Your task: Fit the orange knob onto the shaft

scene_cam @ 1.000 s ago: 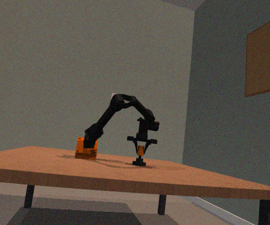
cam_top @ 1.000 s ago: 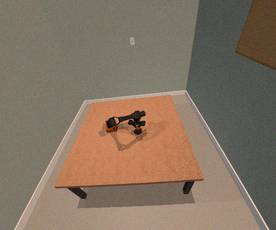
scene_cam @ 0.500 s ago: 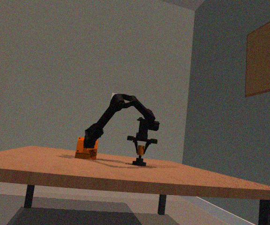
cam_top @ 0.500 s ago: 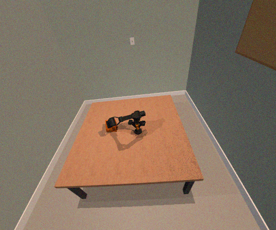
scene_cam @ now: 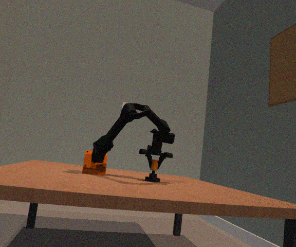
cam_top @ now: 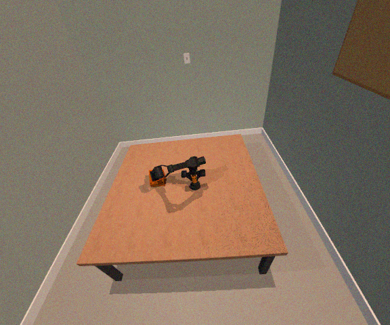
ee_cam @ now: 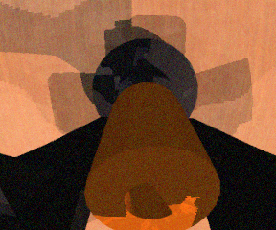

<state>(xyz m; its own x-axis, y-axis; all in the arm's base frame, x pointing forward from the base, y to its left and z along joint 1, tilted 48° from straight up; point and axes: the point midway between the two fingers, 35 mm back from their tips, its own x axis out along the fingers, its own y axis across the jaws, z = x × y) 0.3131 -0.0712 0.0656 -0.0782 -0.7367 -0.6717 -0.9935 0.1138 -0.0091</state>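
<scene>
The orange knob lies 2 cm above my gripper tip. Also, from my gripper tip: pedestal: 4 cm below.
</scene>
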